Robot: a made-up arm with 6 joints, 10 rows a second.
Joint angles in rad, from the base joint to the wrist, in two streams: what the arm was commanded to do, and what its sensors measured. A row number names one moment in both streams.
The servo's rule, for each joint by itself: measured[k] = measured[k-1] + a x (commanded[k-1-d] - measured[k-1]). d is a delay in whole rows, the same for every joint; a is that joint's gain. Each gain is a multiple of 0.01, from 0.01 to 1. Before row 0 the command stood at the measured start. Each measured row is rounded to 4 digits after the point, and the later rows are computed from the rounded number. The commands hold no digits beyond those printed.
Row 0, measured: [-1.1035 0.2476 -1.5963 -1.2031 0.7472 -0.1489]
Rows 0 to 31, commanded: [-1.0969 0.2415 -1.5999 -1.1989 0.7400 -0.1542]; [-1.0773 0.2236 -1.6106 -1.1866 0.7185 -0.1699]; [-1.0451 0.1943 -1.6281 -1.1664 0.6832 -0.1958]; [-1.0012 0.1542 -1.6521 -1.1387 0.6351 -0.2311]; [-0.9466 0.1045 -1.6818 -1.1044 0.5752 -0.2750]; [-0.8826 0.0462 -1.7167 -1.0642 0.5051 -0.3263]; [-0.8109 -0.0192 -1.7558 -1.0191 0.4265 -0.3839]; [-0.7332 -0.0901 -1.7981 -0.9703 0.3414 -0.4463]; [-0.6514 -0.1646 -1.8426 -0.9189 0.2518 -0.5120]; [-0.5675 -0.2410 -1.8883 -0.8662 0.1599 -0.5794]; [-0.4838 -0.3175 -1.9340 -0.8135 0.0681 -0.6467]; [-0.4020 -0.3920 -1.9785 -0.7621 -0.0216 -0.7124]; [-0.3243 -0.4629 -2.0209 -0.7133 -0.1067 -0.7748]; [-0.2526 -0.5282 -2.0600 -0.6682 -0.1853 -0.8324]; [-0.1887 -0.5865 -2.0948 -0.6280 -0.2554 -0.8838]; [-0.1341 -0.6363 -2.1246 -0.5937 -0.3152 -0.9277]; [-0.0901 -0.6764 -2.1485 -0.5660 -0.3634 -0.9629]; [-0.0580 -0.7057 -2.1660 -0.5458 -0.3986 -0.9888]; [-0.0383 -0.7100 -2.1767 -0.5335 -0.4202 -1.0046]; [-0.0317 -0.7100 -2.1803 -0.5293 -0.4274 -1.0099]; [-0.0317 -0.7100 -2.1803 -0.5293 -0.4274 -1.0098]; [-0.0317 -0.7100 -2.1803 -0.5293 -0.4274 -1.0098]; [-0.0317 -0.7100 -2.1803 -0.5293 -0.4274 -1.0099]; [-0.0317 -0.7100 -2.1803 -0.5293 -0.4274 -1.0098]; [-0.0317 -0.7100 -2.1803 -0.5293 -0.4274 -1.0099]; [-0.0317 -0.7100 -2.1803 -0.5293 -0.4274 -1.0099]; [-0.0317 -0.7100 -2.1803 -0.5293 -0.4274 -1.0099]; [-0.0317 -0.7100 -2.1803 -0.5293 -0.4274 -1.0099]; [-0.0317 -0.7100 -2.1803 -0.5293 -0.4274 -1.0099]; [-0.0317 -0.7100 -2.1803 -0.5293 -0.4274 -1.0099]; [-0.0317 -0.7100 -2.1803 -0.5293 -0.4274 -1.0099]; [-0.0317 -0.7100 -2.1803 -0.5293 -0.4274 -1.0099]
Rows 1 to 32, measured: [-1.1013 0.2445 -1.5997 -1.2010 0.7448 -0.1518]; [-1.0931 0.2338 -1.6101 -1.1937 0.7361 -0.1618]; [-1.0768 0.2137 -1.6272 -1.1798 0.7186 -0.1805]; [-1.0511 0.1834 -1.6509 -1.1588 0.6910 -0.2083]; [-1.0156 0.1432 -1.6803 -1.1311 0.6528 -0.2450]; [-0.9704 0.0937 -1.7149 -1.0970 0.6041 -0.2897]; [-0.9162 0.0361 -1.7538 -1.0573 0.5455 -0.3415]; [-0.8540 -0.0283 -1.7959 -1.0129 0.4781 -0.3991]; [-0.7851 -0.0978 -1.8403 -0.9650 0.4034 -0.4612]; [-0.7111 -0.1708 -1.8859 -0.9146 0.3230 -0.5262]; [-0.6338 -0.2456 -1.9316 -0.8630 0.2389 -0.5925]; [-0.5550 -0.3203 -1.9762 -0.8115 0.1529 -0.6584]; [-0.4766 -0.3930 -2.0187 -0.7614 0.0672 -0.7224]; [-0.4004 -0.4620 -2.0579 -0.7139 -0.0161 -0.7829]; [-0.3284 -0.5255 -2.0930 -0.6701 -0.0951 -0.8384]; [-0.2623 -0.5820 -2.1230 -0.6311 -0.1677 -0.8875]; [-0.2038 -0.6301 -2.1472 -0.5979 -0.2323 -0.9290]; [-0.1542 -0.6687 -2.1651 -0.5713 -0.2872 -0.9619]; [-0.1148 -0.6898 -2.1761 -0.5520 -0.3311 -0.9854]; [-0.0865 -0.7001 -2.1801 -0.5404 -0.3629 -0.9989]; [-0.0679 -0.7051 -2.1803 -0.5347 -0.3842 -1.0049]; [-0.0556 -0.7076 -2.1803 -0.5319 -0.3985 -1.0076]; [-0.0475 -0.7088 -2.1803 -0.5306 -0.4080 -1.0089]; [-0.0421 -0.7094 -2.1803 -0.5299 -0.4144 -1.0094]; [-0.0386 -0.7097 -2.1803 -0.5296 -0.4187 -1.0097]; [-0.0363 -0.7099 -2.1803 -0.5294 -0.4216 -1.0098]; [-0.0347 -0.7100 -2.1803 -0.5293 -0.4235 -1.0099]; [-0.0337 -0.7100 -2.1803 -0.5293 -0.4248 -1.0099]; [-0.0330 -0.7100 -2.1803 -0.5293 -0.4257 -1.0099]; [-0.0326 -0.7100 -2.1803 -0.5293 -0.4263 -1.0099]; [-0.0323 -0.7100 -2.1803 -0.5293 -0.4267 -1.0099]; [-0.0321 -0.7100 -2.1803 -0.5293 -0.4269 -1.0099]
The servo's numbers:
d 0
a 0.34 0.51 0.95 0.51 0.33 0.55

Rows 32 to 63, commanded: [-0.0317 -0.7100 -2.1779 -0.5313 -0.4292 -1.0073]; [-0.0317 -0.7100 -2.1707 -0.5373 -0.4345 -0.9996]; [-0.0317 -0.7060 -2.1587 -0.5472 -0.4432 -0.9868]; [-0.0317 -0.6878 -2.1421 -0.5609 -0.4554 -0.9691]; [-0.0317 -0.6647 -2.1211 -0.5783 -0.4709 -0.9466]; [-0.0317 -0.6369 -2.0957 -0.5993 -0.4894 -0.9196]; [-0.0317 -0.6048 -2.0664 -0.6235 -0.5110 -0.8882]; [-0.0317 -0.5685 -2.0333 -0.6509 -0.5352 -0.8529]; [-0.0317 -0.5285 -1.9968 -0.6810 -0.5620 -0.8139]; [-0.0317 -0.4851 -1.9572 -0.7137 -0.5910 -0.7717]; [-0.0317 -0.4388 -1.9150 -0.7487 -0.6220 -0.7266]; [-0.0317 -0.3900 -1.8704 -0.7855 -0.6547 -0.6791]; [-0.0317 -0.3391 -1.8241 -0.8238 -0.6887 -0.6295]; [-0.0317 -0.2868 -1.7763 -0.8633 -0.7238 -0.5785]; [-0.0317 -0.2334 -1.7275 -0.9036 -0.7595 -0.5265]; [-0.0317 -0.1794 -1.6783 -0.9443 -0.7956 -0.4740]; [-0.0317 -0.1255 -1.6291 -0.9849 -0.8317 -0.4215]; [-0.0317 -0.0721 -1.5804 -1.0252 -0.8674 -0.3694]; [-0.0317 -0.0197 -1.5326 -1.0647 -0.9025 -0.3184]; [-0.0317 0.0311 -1.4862 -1.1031 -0.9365 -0.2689]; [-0.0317 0.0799 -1.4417 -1.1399 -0.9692 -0.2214]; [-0.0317 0.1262 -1.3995 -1.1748 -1.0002 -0.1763]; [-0.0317 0.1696 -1.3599 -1.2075 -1.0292 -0.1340]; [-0.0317 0.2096 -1.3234 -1.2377 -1.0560 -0.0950]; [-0.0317 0.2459 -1.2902 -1.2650 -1.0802 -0.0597]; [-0.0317 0.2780 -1.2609 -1.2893 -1.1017 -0.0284]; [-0.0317 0.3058 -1.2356 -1.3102 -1.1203 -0.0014]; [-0.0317 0.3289 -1.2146 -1.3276 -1.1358 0.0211]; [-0.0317 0.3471 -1.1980 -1.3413 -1.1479 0.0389]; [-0.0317 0.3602 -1.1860 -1.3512 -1.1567 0.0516]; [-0.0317 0.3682 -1.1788 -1.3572 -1.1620 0.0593]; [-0.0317 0.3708 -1.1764 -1.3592 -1.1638 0.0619]
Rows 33 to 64, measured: [-0.0320 -0.7100 -2.1780 -0.5303 -0.4277 -1.0085]; [-0.0319 -0.7100 -2.1711 -0.5339 -0.4299 -1.0036]; [-0.0318 -0.7080 -2.1593 -0.5407 -0.4343 -0.9944]; [-0.0318 -0.6977 -2.1430 -0.5510 -0.4413 -0.9805]; [-0.0318 -0.6809 -2.1222 -0.5649 -0.4511 -0.9619]; [-0.0318 -0.6585 -2.0970 -0.5824 -0.4637 -0.9386]; [-0.0318 -0.6311 -2.0679 -0.6034 -0.4793 -0.9109]; [-0.0318 -0.5992 -2.0350 -0.6276 -0.4977 -0.8790]; [-0.0318 -0.5631 -1.9987 -0.6548 -0.5189 -0.8432]; [-0.0318 -0.5233 -1.9593 -0.6848 -0.5427 -0.8039]; [-0.0318 -0.4802 -1.9172 -0.7174 -0.5689 -0.7614]; [-0.0318 -0.4342 -1.8727 -0.7521 -0.5972 -0.7161]; [-0.0318 -0.3857 -1.8265 -0.7887 -0.6274 -0.6685]; [-0.0318 -0.3353 -1.7788 -0.8267 -0.6592 -0.6190]; [-0.0318 -0.2833 -1.7301 -0.8659 -0.6923 -0.5681]; [-0.0318 -0.2303 -1.6809 -0.9059 -0.7264 -0.5163]; [-0.0318 -0.1769 -1.6317 -0.9462 -0.7611 -0.4642]; [-0.0318 -0.1235 -1.5830 -0.9865 -0.7962 -0.4121]; [-0.0318 -0.0706 -1.5351 -1.0264 -0.8313 -0.3606]; [-0.0318 -0.0187 -1.4886 -1.0655 -0.8660 -0.3102]; [-0.0318 0.0316 -1.4440 -1.1034 -0.9001 -0.2614]; [-0.0318 0.0798 -1.4017 -1.1398 -0.9331 -0.2146]; [-0.0318 0.1256 -1.3620 -1.1743 -0.9648 -0.1703]; [-0.0318 0.1684 -1.3253 -1.2066 -0.9949 -0.1289]; [-0.0318 0.2079 -1.2920 -1.2364 -1.0230 -0.0908]; [-0.0318 0.2437 -1.2625 -1.2634 -1.0490 -0.0565]; [-0.0318 0.2754 -1.2369 -1.2873 -1.0725 -0.0262]; [-0.0318 0.3027 -1.2157 -1.3079 -1.0934 -0.0002]; [-0.0318 0.3253 -1.1989 -1.3249 -1.1114 0.0213]; [-0.0318 0.3431 -1.1866 -1.3383 -1.1263 0.0380]; [-0.0318 0.3559 -1.1792 -1.3479 -1.1381 0.0497]; [-0.0318 0.3635 -1.1765 -1.3537 -1.1466 0.0564]
